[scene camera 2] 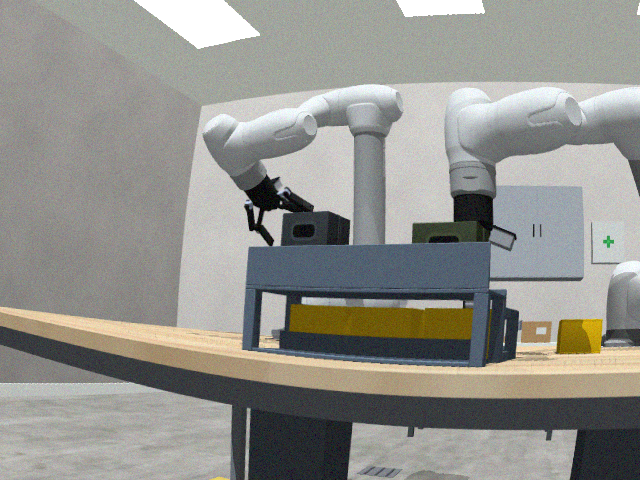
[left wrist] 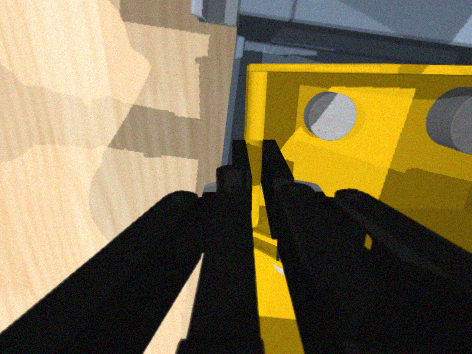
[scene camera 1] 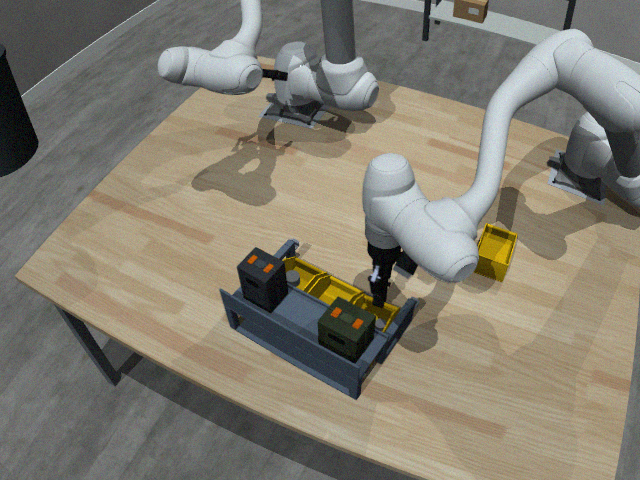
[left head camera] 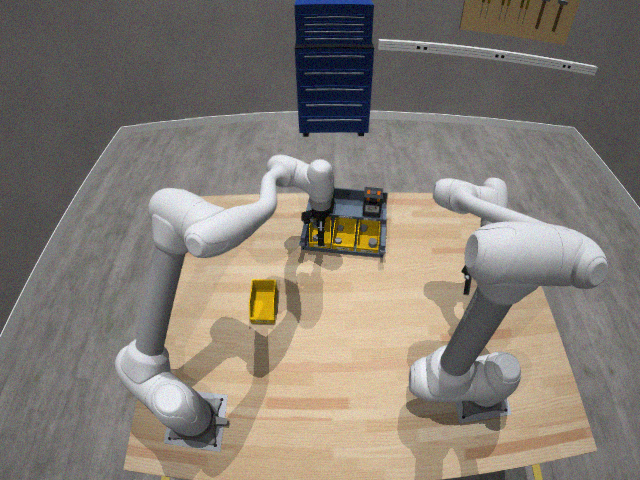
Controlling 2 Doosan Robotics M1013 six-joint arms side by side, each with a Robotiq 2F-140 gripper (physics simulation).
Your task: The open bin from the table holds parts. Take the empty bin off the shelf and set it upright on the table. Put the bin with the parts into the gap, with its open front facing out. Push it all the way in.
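Seen in the pictures: left gripper, between the fingertips: [left wrist: 253, 161] [scene camera 1: 379, 302] [left head camera: 320, 243]; left arm's base, origin of its link: [scene camera 1: 579, 176] [left head camera: 195, 419]; right arm's base, origin of its link: [scene camera 1: 297, 106].
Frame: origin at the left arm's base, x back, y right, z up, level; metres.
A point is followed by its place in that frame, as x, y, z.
The yellow bin with grey round parts [left head camera: 326, 240] @[-0.876, 0.461, 0.010] [scene camera 1: 388, 313] @[-0.839, 0.408, 0.011] [scene camera 2: 448, 322] @[-1.001, 0.444, 0.060] [left wrist: 350, 155] @[-0.906, 0.439, 0.010] sits in the shelf [left head camera: 361, 253] @[-0.797, 0.623, 0.016] [scene camera 1: 294, 353] @[-1.048, 0.565, 0.006] [scene camera 2: 367, 266] @[-1.076, 0.548, 0.132], at the left end of the row in the left head view. Its back wall lines up with the neighbouring bins. My left gripper [left head camera: 321, 243] @[-0.836, 0.437, 0.036] [scene camera 1: 379, 303] @[-0.836, 0.437, 0.036] [left wrist: 253, 161] @[-0.836, 0.437, 0.036] is shut on its side wall; its fingertips are hidden in scene camera 2. The empty yellow bin [left head camera: 263, 302] @[-0.532, 0.204, 0.003] [scene camera 1: 497, 253] @[-0.506, 0.200, 0.003] [scene camera 2: 578, 335] @[-0.602, 0.214, 0.040] stands upright on the table. My right gripper [scene camera 2: 292, 226] @[-0.382, 1.024, 0.295] is open and empty, raised far from the shelf.
Two more yellow bins with parts [left head camera: 345, 232] @[-0.930, 0.551, 0.009] [left head camera: 369, 235] @[-0.913, 0.666, 0.009] sit beside it in the row. A dark case [left head camera: 373, 201] @[-0.949, 0.671, 0.199] [scene camera 1: 262, 279] @[-1.019, 0.645, 0.222] [scene camera 2: 315, 228] @[-1.023, 0.655, 0.195] and a green case [scene camera 1: 346, 328] @[-1.035, 0.432, 0.197] [scene camera 2: 449, 231] @[-1.052, 0.439, 0.183] stand on top of the shelf. A shelf side post is close beside the left fingers.
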